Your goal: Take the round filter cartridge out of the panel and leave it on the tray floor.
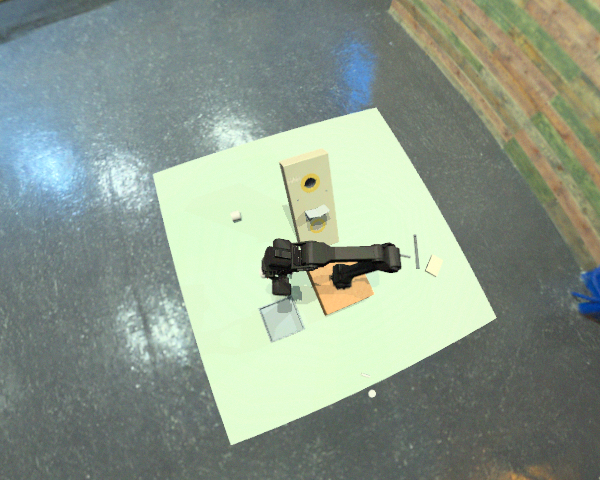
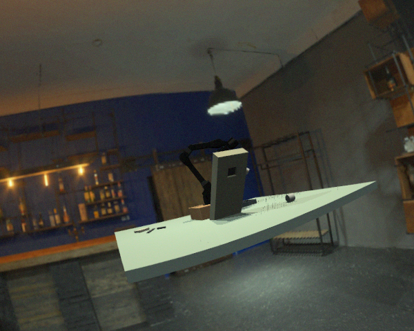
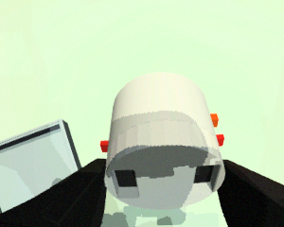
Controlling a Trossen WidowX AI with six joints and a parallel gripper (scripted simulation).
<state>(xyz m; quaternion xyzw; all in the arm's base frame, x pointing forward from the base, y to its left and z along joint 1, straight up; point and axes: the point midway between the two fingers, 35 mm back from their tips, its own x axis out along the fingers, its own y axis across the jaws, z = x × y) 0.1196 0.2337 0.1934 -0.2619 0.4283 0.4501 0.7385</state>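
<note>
My gripper tip is 240 mm above the grey tray, 150 mm past it and 40 mm to the right of it. Also, from my gripper tip: small tan plate: 700 mm to the right, 270 mm behind, 240 mm below; round filter cartridge: 10 mm to the left; small white cylinder: 360 mm ahead, 220 mm below, 20 mm to the left.
</note>
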